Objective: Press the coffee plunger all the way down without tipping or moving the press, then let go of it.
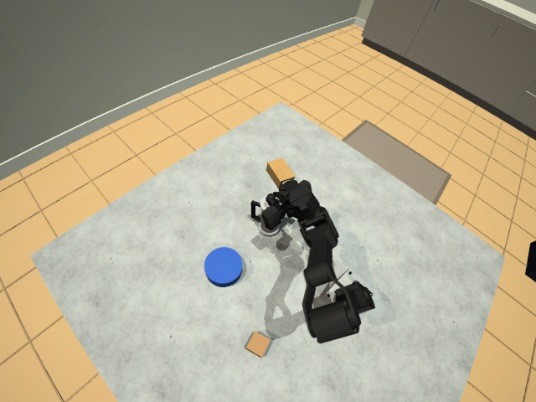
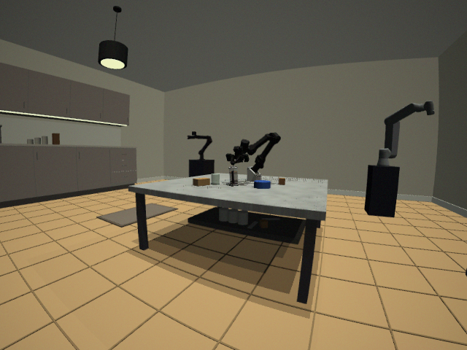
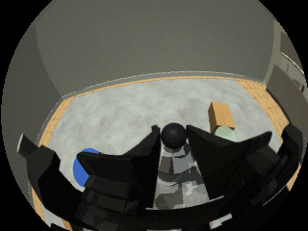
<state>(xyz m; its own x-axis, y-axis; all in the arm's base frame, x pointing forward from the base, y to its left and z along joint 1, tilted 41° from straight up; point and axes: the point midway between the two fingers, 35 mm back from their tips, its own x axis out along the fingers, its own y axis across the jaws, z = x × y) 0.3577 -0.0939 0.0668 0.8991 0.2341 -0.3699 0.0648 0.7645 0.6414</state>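
My gripper tip is now 90 mm above the coffee press and 10 mm to the right of it. The rest, counted from my gripper tip: blue round disc 230 mm to the left, 150 mm below, 30 mm behind; orange block 210 mm to the right, 140 mm below, 100 mm ahead.
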